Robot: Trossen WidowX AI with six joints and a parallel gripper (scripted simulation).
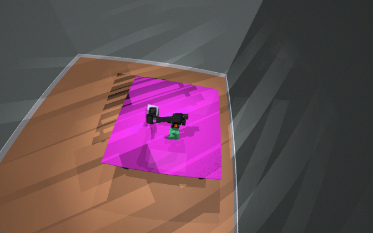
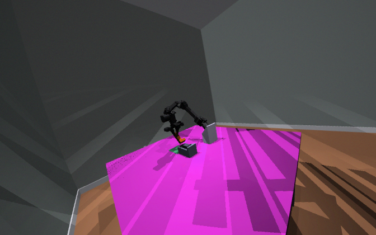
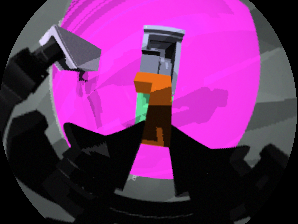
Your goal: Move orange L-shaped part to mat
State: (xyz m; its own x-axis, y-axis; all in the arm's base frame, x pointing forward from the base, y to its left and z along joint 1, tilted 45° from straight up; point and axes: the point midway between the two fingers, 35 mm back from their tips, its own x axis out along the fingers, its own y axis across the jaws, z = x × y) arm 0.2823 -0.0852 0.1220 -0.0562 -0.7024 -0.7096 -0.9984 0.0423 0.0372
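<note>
The green mat lies 170 mm below my gripper tip, 40 mm to the right of it and 10 mm behind it. Also, from my gripper tip: orange L-shaped part: 30 mm to the left, 30 mm below, 20 mm behind.
</note>
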